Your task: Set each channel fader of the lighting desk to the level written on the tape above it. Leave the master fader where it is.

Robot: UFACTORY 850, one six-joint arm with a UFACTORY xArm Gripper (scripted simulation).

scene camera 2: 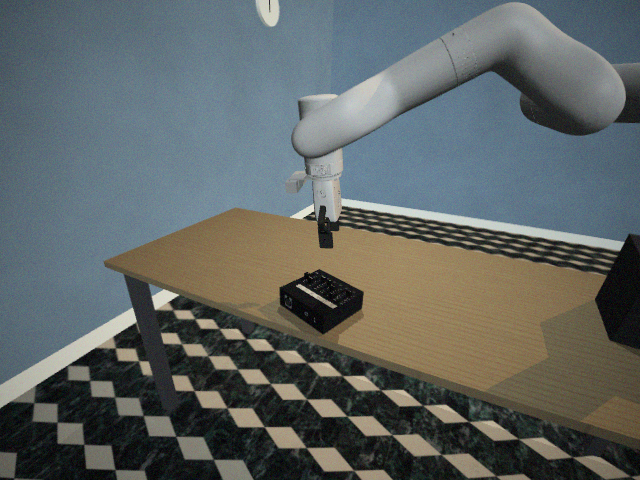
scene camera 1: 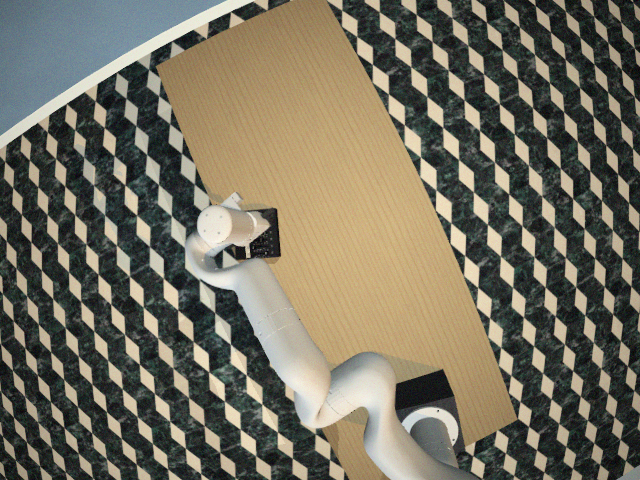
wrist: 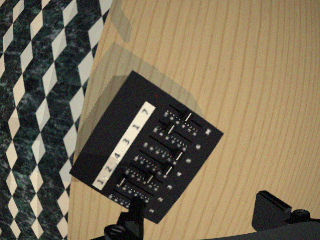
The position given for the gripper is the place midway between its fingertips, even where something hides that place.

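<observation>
What you'd see here is the gripper (scene camera 2: 330, 238), and there's a view of the gripper (wrist: 201, 214) from the wrist too.
</observation>
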